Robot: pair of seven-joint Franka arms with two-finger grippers.
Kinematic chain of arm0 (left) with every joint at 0, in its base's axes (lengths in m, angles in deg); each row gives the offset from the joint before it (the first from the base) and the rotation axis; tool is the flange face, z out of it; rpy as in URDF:
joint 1: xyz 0 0 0.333 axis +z
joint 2: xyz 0 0 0 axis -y
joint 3: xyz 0 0 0.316 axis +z
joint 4: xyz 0.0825 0 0 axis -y
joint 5: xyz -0.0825 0 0.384 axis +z
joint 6: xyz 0 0 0 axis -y
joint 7: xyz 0.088 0 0 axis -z
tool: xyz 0 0 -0.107 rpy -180 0 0
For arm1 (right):
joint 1: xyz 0 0 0.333 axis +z
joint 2: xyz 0 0 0 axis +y
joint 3: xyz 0 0 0.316 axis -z
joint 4: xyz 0.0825 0 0 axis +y
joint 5: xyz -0.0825 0 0.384 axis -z
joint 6: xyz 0 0 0 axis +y
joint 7: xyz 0.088 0 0 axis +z
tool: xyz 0 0 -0.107 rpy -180 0 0
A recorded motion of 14 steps. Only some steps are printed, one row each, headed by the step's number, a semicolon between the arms.
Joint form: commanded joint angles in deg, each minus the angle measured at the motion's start. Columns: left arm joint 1, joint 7, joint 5, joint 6, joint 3, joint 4, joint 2; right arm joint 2, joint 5, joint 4, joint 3, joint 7, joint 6, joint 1.
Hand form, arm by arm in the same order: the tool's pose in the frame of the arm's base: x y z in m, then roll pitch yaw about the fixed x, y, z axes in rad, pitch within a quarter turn. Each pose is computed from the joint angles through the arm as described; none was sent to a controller.
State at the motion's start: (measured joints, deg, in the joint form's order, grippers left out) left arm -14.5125 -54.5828 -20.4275 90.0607 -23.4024 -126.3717 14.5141; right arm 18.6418 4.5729 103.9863 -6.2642 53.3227 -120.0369 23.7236
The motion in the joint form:
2: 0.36 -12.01 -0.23 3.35 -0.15 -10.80 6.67; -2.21 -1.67 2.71 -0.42 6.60 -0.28 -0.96
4: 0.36 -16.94 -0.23 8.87 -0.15 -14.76 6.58; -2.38 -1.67 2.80 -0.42 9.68 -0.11 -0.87
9: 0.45 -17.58 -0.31 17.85 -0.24 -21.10 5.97; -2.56 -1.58 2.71 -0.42 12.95 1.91 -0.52
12: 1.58 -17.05 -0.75 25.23 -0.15 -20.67 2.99; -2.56 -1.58 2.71 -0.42 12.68 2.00 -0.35
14: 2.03 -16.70 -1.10 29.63 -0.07 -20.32 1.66; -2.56 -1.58 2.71 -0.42 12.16 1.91 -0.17
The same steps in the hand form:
2: 0.2854 -0.2700 0.4195 -2.8155 0.3270 0.7124; 0.5411 0.2982 0.3619 -3.1058 0.0318 1.5830
4: 0.2861 -0.2618 0.3941 -2.8115 0.2792 0.8176; 0.5399 0.2987 0.3628 -3.1029 0.0309 1.6384
9: 0.2845 -0.2460 0.3524 -2.8390 0.2455 0.8613; 0.5350 0.3000 0.3625 -3.0739 0.0425 1.7030
12: 0.3077 -0.2476 0.3439 -2.9273 0.2383 0.8760; 0.5339 0.3015 0.3624 -3.0726 0.0435 1.7013
14: 0.3207 -0.2492 0.3426 -2.9886 0.2304 0.8810; 0.5331 0.3033 0.3625 -3.0745 0.0435 1.6953

